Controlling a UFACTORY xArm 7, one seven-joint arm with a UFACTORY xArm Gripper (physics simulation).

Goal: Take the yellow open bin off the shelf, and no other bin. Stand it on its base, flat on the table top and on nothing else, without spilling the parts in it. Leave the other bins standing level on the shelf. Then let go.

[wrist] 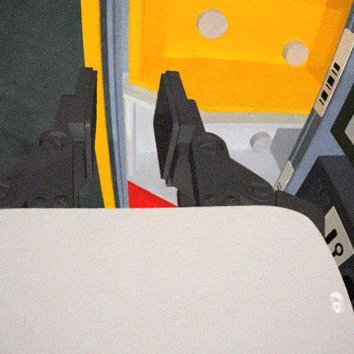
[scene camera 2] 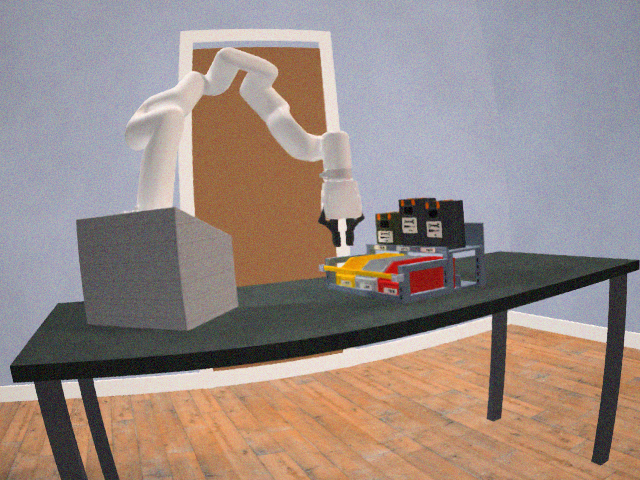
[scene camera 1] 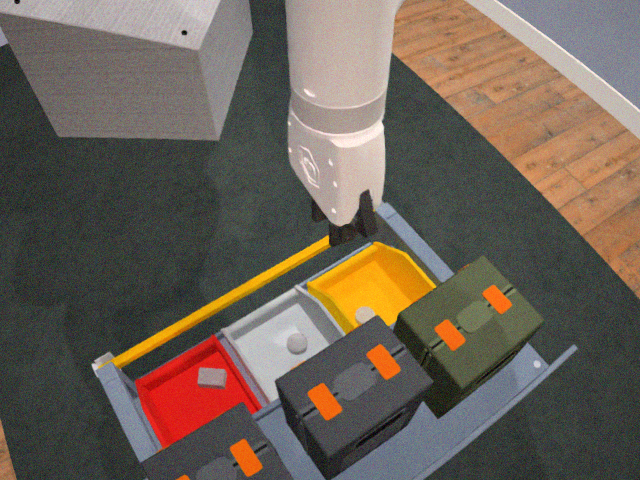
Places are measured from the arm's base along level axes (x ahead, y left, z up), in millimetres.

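Pixels of known places: gripper, fingertip midpoint: (scene camera 2: 343, 246) (scene camera 1: 334, 227); arm's base, link origin: (scene camera 2: 152, 227).
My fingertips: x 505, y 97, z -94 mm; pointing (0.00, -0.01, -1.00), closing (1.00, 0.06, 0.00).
For each thing: its top centre in the pictures, then the offset to it from my fingertips.
- yellow open bin, top centre: (scene camera 1: 389, 299) (scene camera 2: 370, 256) dx +85, dy +24, dz -39 mm
- light grey bin, top centre: (scene camera 1: 298, 352) (scene camera 2: 391, 259) dx +97, dy -88, dz -39 mm
- red bin, top centre: (scene camera 1: 203, 411) (scene camera 2: 416, 261) dx +115, dy -199, dz -39 mm
- yellow bar, top centre: (scene camera 1: 246, 286) (scene camera 2: 357, 270) dx -5, dy -106, dz -55 mm
- olive case, top centre: (scene camera 1: 474, 316) dx +177, dy +38, dz +79 mm
- dark case, top centre: (scene camera 1: 354, 381) (scene camera 2: 416, 198) dx +190, dy -80, dz +114 mm
The yellow open bin (scene camera 1: 382, 279) (scene camera 2: 356, 263) (wrist: 235, 82) sits in the right compartment of the blue-grey shelf (scene camera 1: 418, 242) (scene camera 2: 405, 284) in scene camera 1, with pale round parts (wrist: 212, 23) inside. A light grey bin (scene camera 1: 263, 335) (wrist: 237, 132) stands beside it, then a red bin (scene camera 1: 180, 408) (wrist: 145, 196). My gripper (scene camera 1: 354, 237) (scene camera 2: 343, 243) (wrist: 126, 95) is partly open and empty. It points down above the shelf's front edge, near the yellow bin. In the wrist view, the bin's near front wall lies beyond the right finger, partly hidden.
A yellow bar (scene camera 1: 222, 301) (wrist: 91, 50) runs along the shelf's front. An olive case (scene camera 1: 475, 317) and a dark case (scene camera 1: 356, 382) stand on the shelf's upper deck behind the bins, with another dark case beside them. A big grey block (scene camera 1: 129, 87) (scene camera 2: 134, 268) stands under the arm's base.
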